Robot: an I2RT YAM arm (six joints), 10 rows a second.
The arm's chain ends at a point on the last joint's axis. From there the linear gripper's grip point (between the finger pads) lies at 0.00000 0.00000 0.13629 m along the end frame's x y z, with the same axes.
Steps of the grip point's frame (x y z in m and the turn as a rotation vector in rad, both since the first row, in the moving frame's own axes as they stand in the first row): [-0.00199 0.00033 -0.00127 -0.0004 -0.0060 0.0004]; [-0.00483 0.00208 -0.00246 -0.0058 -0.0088 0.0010]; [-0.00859 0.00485 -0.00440 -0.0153 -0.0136 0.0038]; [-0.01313 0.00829 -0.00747 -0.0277 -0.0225 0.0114]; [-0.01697 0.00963 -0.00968 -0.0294 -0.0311 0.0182]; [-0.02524 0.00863 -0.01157 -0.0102 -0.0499 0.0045]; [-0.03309 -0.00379 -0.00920 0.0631 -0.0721 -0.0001]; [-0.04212 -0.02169 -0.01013 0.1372 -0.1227 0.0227]
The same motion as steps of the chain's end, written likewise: [-0.00117 0.00028 -0.00127 -0.0004 -0.0060 0.0004]; [-0.00363 0.00129 -0.00245 -0.0058 -0.0088 0.0010]; [-0.00673 0.00277 -0.00437 -0.0153 -0.0136 0.0038]; [-0.01004 0.00453 -0.00738 -0.0277 -0.0225 0.0114]; [-0.01270 0.00566 -0.00956 -0.0294 -0.0311 0.0182]; [-0.01844 0.00726 -0.01139 -0.0102 -0.0499 0.0045]; [-0.02328 0.00480 -0.00857 0.0631 -0.0721 -0.0001]; [-0.02570 -0.00291 -0.00783 0.1372 -0.1227 0.0227]
